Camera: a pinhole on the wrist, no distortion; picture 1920 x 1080 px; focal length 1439.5 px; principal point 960.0 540.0 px. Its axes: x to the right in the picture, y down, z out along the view. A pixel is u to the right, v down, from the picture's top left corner.
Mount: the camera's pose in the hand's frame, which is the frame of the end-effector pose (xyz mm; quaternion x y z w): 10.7 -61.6 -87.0 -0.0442 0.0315 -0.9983 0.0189
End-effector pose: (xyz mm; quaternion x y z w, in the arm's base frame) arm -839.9 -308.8 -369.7 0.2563 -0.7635 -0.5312 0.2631
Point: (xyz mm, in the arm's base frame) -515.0 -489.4 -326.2
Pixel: behind the camera
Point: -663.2 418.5 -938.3
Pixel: outside the picture
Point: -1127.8 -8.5 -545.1
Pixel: 1151 391
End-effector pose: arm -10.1 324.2 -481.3 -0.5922 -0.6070 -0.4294 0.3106
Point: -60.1 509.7 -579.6
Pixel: 1132 524
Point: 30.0 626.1 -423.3
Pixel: 346 103
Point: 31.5 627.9 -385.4
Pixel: 168 65
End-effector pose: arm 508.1 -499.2 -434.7 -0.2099 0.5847 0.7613 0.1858
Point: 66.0 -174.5 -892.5
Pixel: outside the picture
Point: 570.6 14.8 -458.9
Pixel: 1175 740
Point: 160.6 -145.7 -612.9
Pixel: outside the picture
